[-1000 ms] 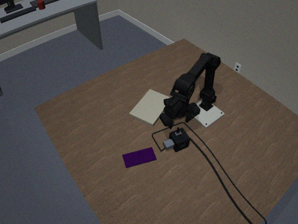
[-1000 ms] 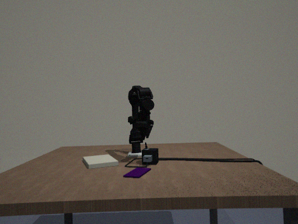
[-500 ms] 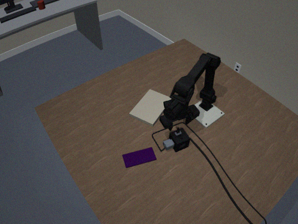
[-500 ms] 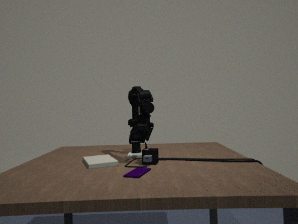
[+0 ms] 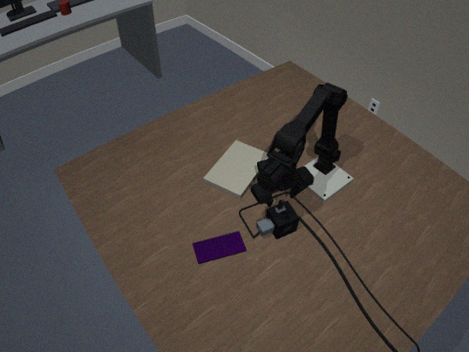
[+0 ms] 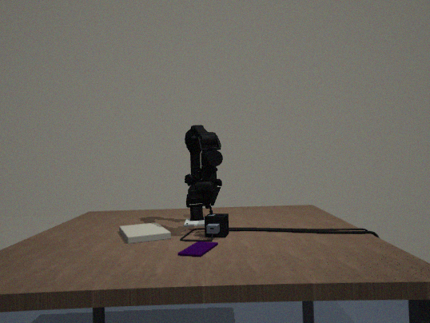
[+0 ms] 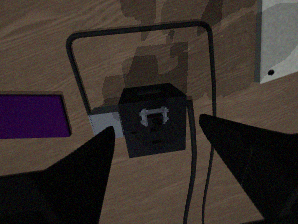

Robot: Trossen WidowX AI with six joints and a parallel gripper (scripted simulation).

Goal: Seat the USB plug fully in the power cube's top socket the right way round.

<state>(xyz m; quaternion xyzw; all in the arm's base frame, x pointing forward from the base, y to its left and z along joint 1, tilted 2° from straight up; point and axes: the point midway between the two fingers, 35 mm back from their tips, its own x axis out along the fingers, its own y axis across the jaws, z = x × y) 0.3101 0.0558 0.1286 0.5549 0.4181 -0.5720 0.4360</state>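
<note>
Right now my gripper tip is 20 mm above the silver USB plug. Also, from my gripper tip: purple flat card 210 mm ahead, 50 mm to the right, 100 mm below; then pale flat box 50 mm behind, 260 mm to the right, 100 mm below; then silver socket 10 mm to the left, 40 mm below.
</note>
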